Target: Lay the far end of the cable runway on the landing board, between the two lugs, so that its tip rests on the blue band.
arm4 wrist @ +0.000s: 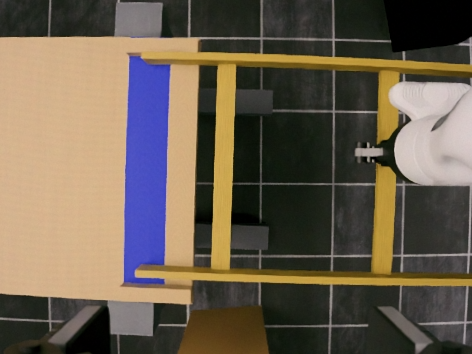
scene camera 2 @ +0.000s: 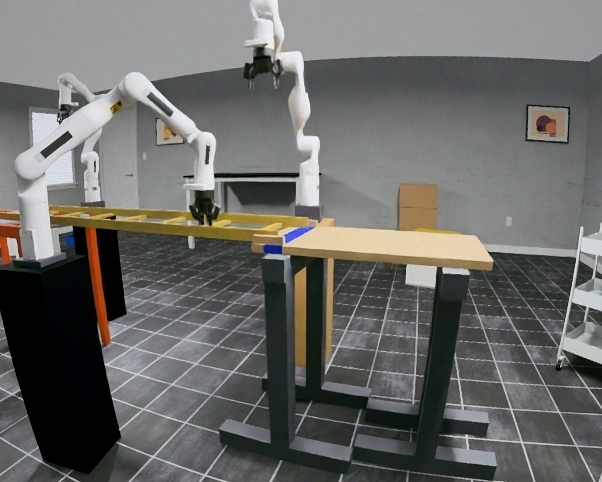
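Note:
The yellow cable runway [arm4 wrist: 224, 165] [scene camera 2: 150, 225] reaches the wooden landing board [arm4 wrist: 60, 170] [scene camera 2: 391, 243]. In the wrist view both rail tips lie over the blue band [arm4 wrist: 146, 170] [scene camera 2: 298, 233], between the upper lug [arm4 wrist: 187, 44] and the lower lug [arm4 wrist: 172, 294]. Whether the tips touch the band cannot be told. Arm4's gripper [arm4 wrist: 245, 322] is open and empty above. Another arm's gripper [arm4 wrist: 369, 152] is by the second rung, its hold unclear. In the scene view, a gripper [scene camera 2: 204, 219] is at the runway, a high back-centre gripper [scene camera 2: 263, 84] is open, and a far-left gripper [scene camera 2: 62, 117] is small.
An orange stand [scene camera 2: 97, 286] and a black pedestal [scene camera 2: 50, 361] are at the left. Dark legs [scene camera 2: 281, 351] carry the board. A brown block [arm4 wrist: 225, 337] is below the runway in the wrist view. A cardboard box [scene camera 2: 418, 205] and a white trolley [scene camera 2: 586, 296] are farther right.

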